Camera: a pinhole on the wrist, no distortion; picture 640 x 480 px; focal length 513.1 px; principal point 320.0 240.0 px. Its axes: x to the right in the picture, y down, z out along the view. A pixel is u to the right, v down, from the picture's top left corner.
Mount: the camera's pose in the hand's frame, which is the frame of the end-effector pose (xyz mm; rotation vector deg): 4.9 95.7 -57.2 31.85 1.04 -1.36
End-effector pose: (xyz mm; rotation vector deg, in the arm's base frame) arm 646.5 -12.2 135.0 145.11 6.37 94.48
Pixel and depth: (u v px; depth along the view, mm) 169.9 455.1 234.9
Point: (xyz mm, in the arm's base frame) 801.8 -86.9 11.3
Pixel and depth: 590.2 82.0 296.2
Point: 842.6 139.2 204.8
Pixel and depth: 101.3 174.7 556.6
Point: 905.7 188.5 -260.5
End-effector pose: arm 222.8 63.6 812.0 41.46 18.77 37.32
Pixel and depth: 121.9 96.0 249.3
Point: 253.5 -108.9 836.9
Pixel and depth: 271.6 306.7 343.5
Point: 352.7 -108.6 964.4
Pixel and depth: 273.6 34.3 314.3
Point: 352.0 -124.5 792.0
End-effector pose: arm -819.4 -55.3 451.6 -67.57 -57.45 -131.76
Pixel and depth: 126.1 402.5 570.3
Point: -441.1 364.8 478.7
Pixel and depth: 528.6 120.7 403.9
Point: -910.3 250.8 597.5
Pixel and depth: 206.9 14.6 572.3
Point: -832.7 448.3 293.4
